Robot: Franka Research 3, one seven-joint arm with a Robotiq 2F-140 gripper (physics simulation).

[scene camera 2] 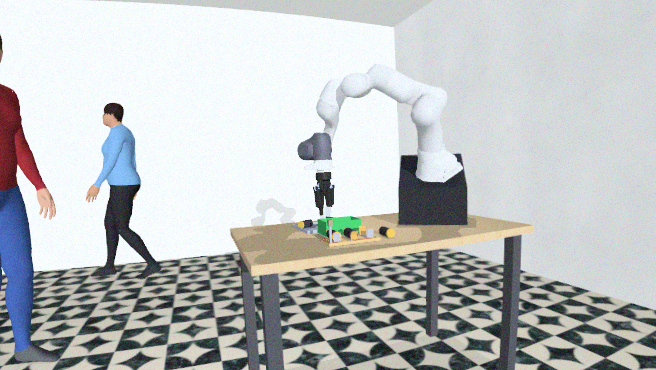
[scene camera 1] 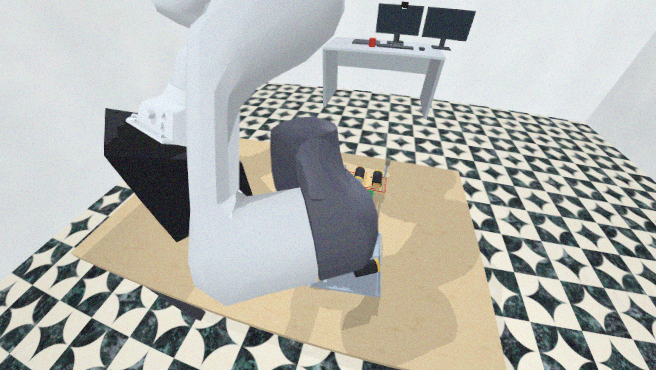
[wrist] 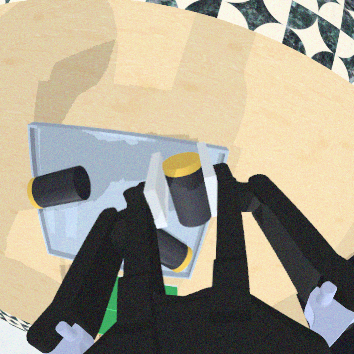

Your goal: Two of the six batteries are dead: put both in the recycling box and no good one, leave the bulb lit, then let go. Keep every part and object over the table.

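My gripper (wrist: pixel 181 162) (scene camera 2: pixel 324 214) points down over the blue-grey tray (wrist: pixel 117 160) (scene camera 1: pixel 357 286), shut on a black battery with a yellow end (wrist: pixel 189 200), one pad against each side. A second battery (wrist: pixel 62 187) lies at the tray's left in the wrist view. A third (wrist: pixel 173 250) lies near its lower edge, partly hidden by a finger. The green box (scene camera 2: pixel 345 225) (wrist: pixel 109 310) stands beside the tray. Batteries (scene camera 2: pixel 351 233) (scene camera 1: pixel 377 178) sit on the circuit board (scene camera 2: pixel 356 242). Another battery (scene camera 2: pixel 386 231) lies near its right end. Whether the bulb is lit cannot be told.
A thin upright post (scene camera 2: pixel 330 233) (scene camera 1: pixel 387 168) stands at the board's corner. The black arm base block (scene camera 2: pixel 433 197) (scene camera 1: pixel 150 185) stands on the wooden table (scene camera 2: pixel 480 230) (scene camera 1: pixel 430 240). The arm hides much of the table in scene camera 1. Two people stand beyond the table.
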